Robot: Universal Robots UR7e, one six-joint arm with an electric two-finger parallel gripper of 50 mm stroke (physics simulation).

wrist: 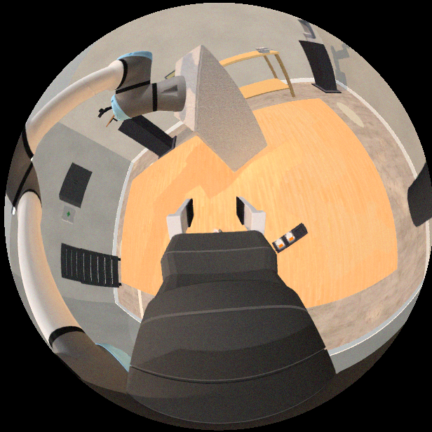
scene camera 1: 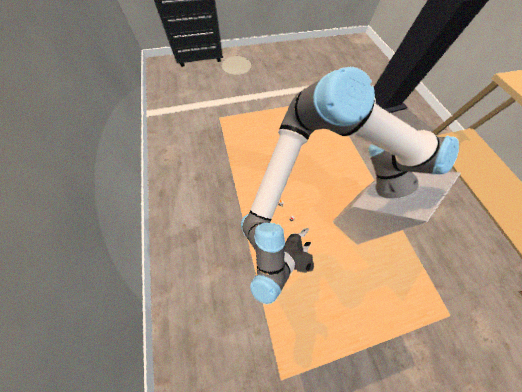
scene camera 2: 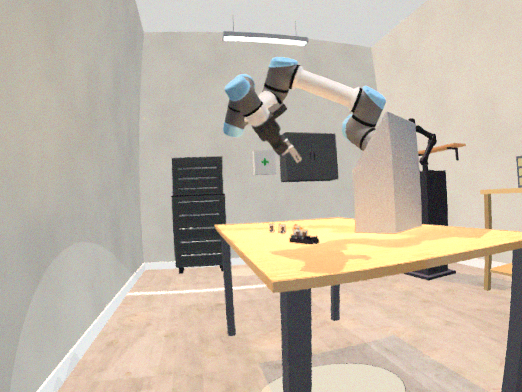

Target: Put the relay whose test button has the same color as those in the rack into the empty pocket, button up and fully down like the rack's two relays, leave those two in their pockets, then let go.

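Frame: origin at the arm's base, x right, y up, z back, level; centimetres.
Seen in the pictures: gripper, fingertip midpoint: [scene camera 1: 307, 236] [scene camera 2: 296, 157]; arm's base at its link origin: [scene camera 1: 396, 187] [scene camera 2: 384, 151].
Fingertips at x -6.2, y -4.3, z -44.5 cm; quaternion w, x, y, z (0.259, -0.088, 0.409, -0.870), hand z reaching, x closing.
Note:
Offsets run from my fingertips to a thing's top centre. Level surfaces: height alone.
The black rack @[dy -26.6, dx -7.1, dz -1.9 cm] [scene camera 2: 311, 240] [wrist: 301, 230] lies on the table. Two pale relays [wrist: 280, 244] [wrist: 290, 236] with orange buttons stand in its pockets; the pocket at the end nearer the table's middle right in the wrist view is empty. In scene camera 2, small loose relays @[dy -24.5, dx +33.8, dz +0.7 cm] [scene camera 2: 271, 228] @[dy -24.5, dx +25.3, dz +2.5 cm] [scene camera 2: 282, 228] stand left of the rack; in scene camera 1, two small relays [scene camera 1: 281, 203] @[dy -24.5, dx +14.7, dz +5.0 cm] [scene camera 1: 292, 218] show, their button colors too small to tell. A bit of one relay [wrist: 217, 230] peeks over the gripper body. My gripper [scene camera 1: 306, 238] [scene camera 2: 296, 154] [wrist: 214, 205] is open and empty, tilted, high above the table.
The wooden table @[dy -28.9 cm] [scene camera 1: 350, 270] [scene camera 2: 400, 250] [wrist: 350, 200] carries the arm's grey pedestal [scene camera 1: 380, 222] [scene camera 2: 390, 180] [wrist: 225, 120]. A dark drawer cabinet [scene camera 2: 199, 210] [wrist: 90, 265] stands beyond the table. A wooden side bench [scene camera 1: 492, 185] stands behind the pedestal.

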